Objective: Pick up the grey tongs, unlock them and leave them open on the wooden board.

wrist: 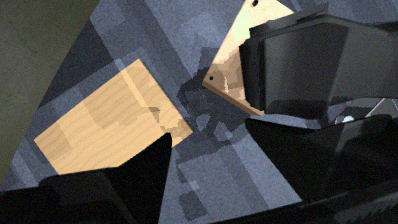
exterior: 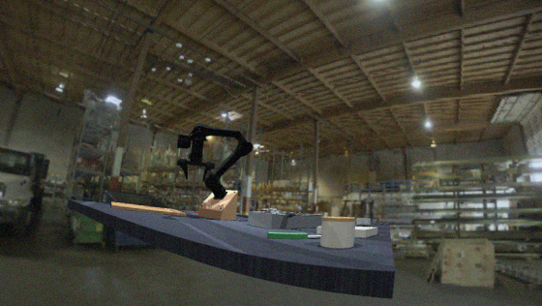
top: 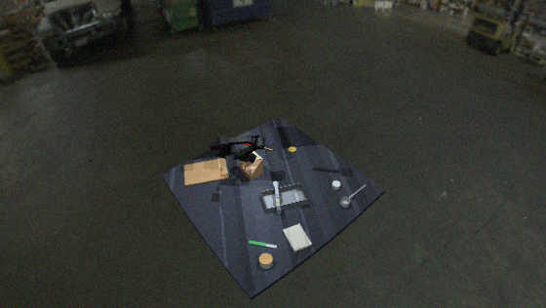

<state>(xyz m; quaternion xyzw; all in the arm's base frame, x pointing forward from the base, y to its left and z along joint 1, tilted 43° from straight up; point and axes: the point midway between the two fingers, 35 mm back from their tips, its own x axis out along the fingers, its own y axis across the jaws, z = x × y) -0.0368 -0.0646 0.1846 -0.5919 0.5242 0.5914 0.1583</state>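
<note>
The yellow lock piece lies 460 mm ahead of my gripper tip, 110 mm below it and 40 mm to the left of it. From my gripper tip the other things lie so: roasting tin 450 mm ahead, 150 mm below, 120 mm to the left; then red-handled tool 370 mm to the left, 170 mm below, 170 mm behind; then wooden board 190 mm behind, 170 mm below, 140 mm to the right.
</note>
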